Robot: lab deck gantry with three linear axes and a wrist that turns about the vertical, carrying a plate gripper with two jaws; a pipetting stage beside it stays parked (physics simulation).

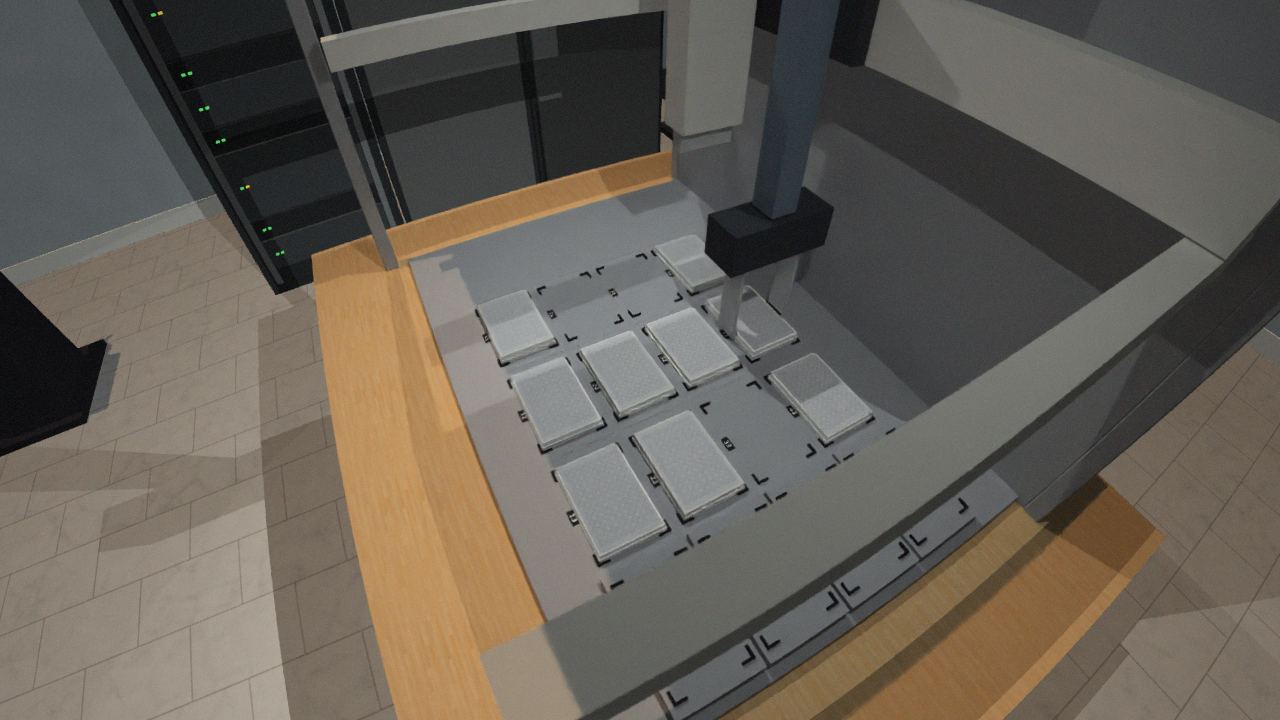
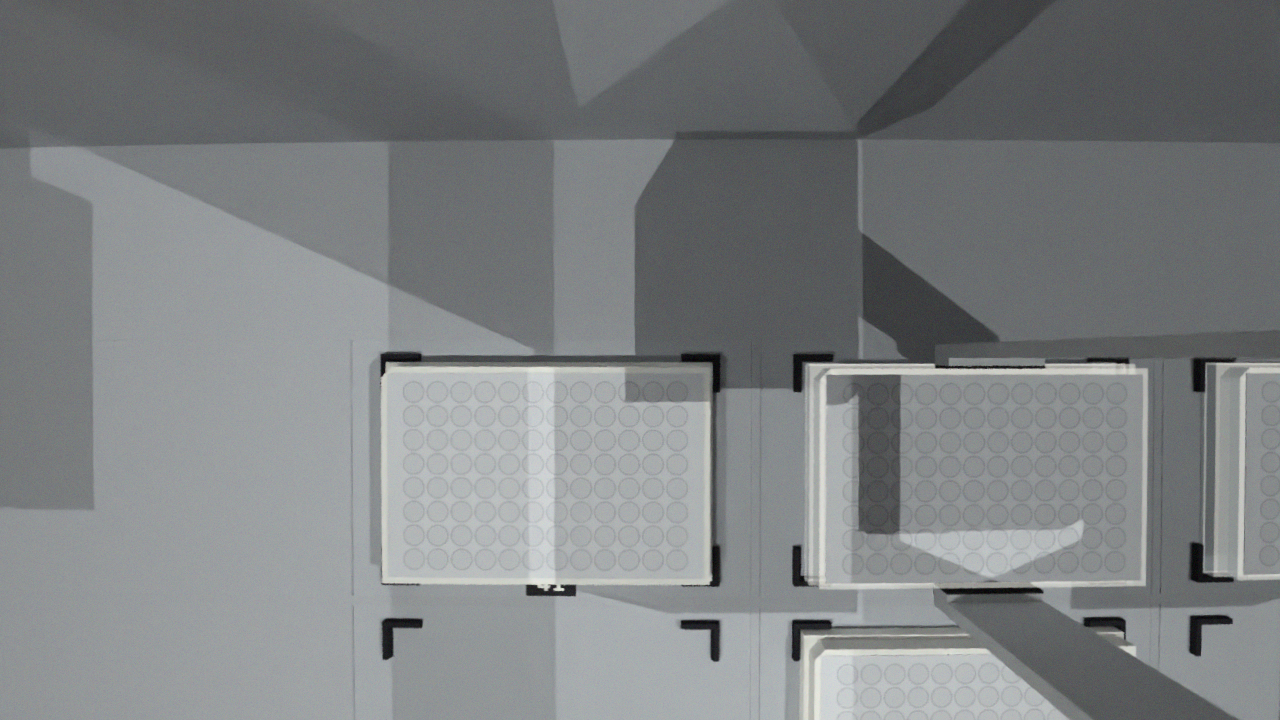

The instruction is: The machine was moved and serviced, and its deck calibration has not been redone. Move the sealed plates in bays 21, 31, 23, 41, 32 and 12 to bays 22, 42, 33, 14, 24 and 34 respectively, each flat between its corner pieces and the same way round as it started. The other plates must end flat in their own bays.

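Where they show: gripper, fingertip midpoint: (image 1: 751,320) (image 2: 981,474); robot's base at its link origin: (image 1: 475,314).
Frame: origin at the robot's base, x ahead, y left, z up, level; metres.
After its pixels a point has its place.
Note:
The gripper (image 1: 756,320) @[z 0.011, x 0.229, y 0.367 m] (image 2: 990,476) @[z 0.011, x 0.229, y 0.367 m] is down at bay 42, its jaws against the long sides of a white sealed plate (image 1: 768,329) @[z 0.018, x 0.262, y 0.373 m] (image 2: 1029,465) @[z 0.018, x 0.243, y 0.372 m]. The plate looks level and low among its corner pieces; any slight lift cannot be told. Plates also stand in bay 41 (image 1: 687,259) @[z 0.014, x 0.059, y 0.357 m] (image 2: 590,483) @[z 0.014, x 0.079, y 0.365 m], bay 32 (image 1: 693,344) @[z 0.014, x 0.232, y 0.259 m] (image 2: 930,689) @[z 0.014, x 0.208, y 0.286 m], bay 22 (image 1: 626,371) @[z 0.015, x 0.232, y 0.151 m], bay 23 (image 1: 687,461) @[z 0.014, x 0.393, y 0.150 m] and bay 12 (image 1: 554,401) @[z 0.014, x 0.232, y 0.044 m]. Bay 31 (image 1: 655,291) @[z 0.000, x 0.091, y 0.277 m] (image 2: 554,671) @[z 0.000, x 0.063, y 0.286 m], bay 21 (image 1: 581,308) @[z 0.000, x 0.071, y 0.154 m] and bay 33 (image 1: 774,429) @[z 0.000, x 0.401, y 0.280 m] hold no plate. Bays 14, 24 and 34 are largely hidden by the front beam.
Other plates stand in bay 11 (image 1: 516,324) @[z 0.014, x 0.070, y 0.048 m], bay 13 (image 1: 610,501) @[z 0.014, x 0.396, y 0.044 m] and bay 43 (image 1: 819,395) @[z 0.014, x 0.394, y 0.360 m] (image 2: 1262,474) @[z 0.014, x 0.337, y 0.367 m]. The pale front beam (image 1: 805,519) @[z 0.400, x 0.617, y 0.029 m] crosses the near deck. The parked pipetting stage (image 1: 711,71) stands behind the deck.

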